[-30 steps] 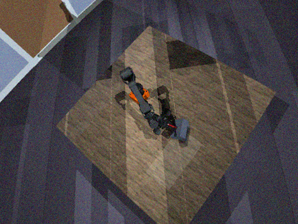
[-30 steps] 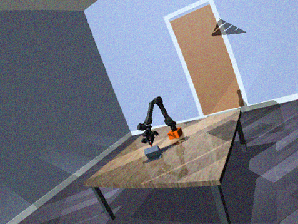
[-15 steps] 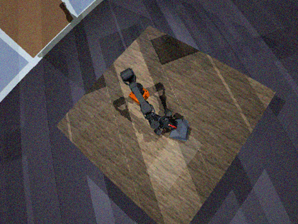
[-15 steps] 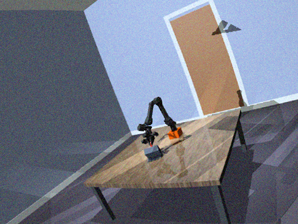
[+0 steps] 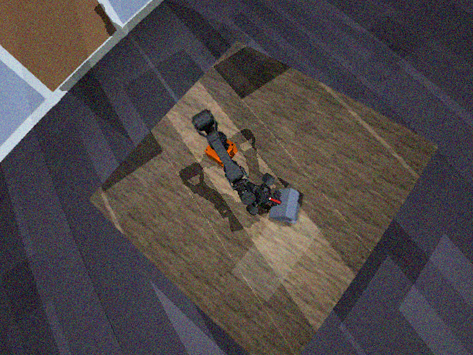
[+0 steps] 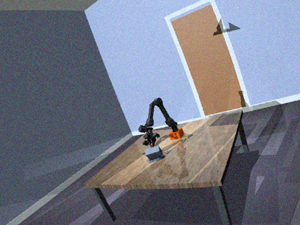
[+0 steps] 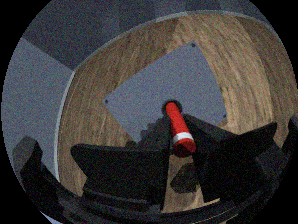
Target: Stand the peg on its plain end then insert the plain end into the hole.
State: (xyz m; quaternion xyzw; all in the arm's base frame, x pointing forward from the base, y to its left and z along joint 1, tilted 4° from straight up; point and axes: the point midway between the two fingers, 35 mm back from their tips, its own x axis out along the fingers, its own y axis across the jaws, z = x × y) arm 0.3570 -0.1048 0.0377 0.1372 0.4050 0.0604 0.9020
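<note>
Now: the sloped panel 40 mm below my gripper tip, 40 mm ahead of it and 10 mm to the left of it. Round my gripper tip: red peg (10 mm behind, 10 mm above).
</note>
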